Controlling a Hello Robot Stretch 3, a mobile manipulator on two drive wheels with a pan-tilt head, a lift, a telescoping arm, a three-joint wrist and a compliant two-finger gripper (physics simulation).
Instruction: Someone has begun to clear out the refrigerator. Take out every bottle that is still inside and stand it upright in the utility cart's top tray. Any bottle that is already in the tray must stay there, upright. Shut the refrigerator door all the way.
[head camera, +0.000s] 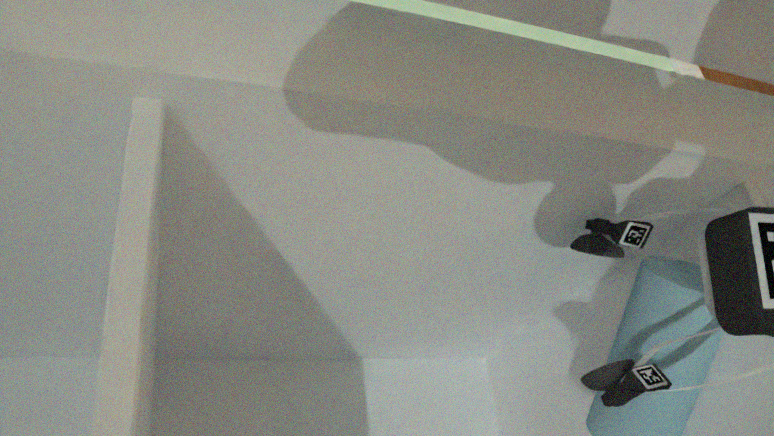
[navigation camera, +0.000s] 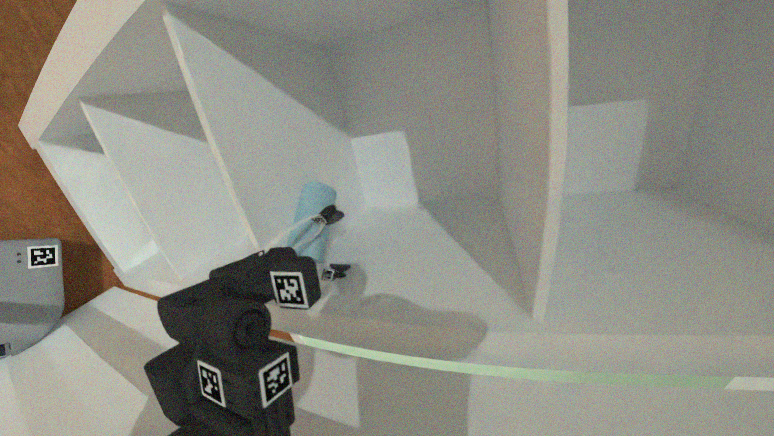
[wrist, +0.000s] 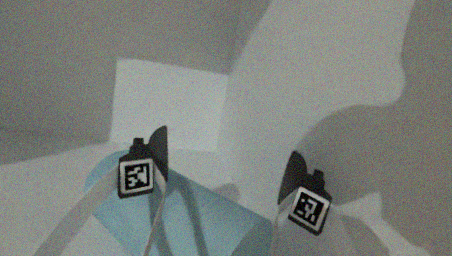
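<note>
A light-blue bottle (head camera: 666, 287) (navigation camera: 316, 194) (wrist: 220, 210) is inside the refrigerator (navigation camera: 433, 81) and appears to lie on its side on a shelf. My gripper (head camera: 603, 313) (navigation camera: 336, 243) (wrist: 228, 157) is open, with its two fingers wide apart over the bottle. In the wrist view, the left finger overlaps the bottle's far end and the right finger stands just past its other side. The lower part of the bottle is cut off in that view. Contact with the bottle cannot be told. The cart and its tray do not show, and the door cannot be made out for certain.
A thick divider (head camera: 132, 243) (navigation camera: 555, 162) stands inside the refrigerator, away from the bottle. Further shelf panels (navigation camera: 151, 162) stand at the left of the navigation view. A pale green strip (head camera: 487, 21) (navigation camera: 433, 365) runs along the front edge. The grey robot base (navigation camera: 29, 292) shows at left.
</note>
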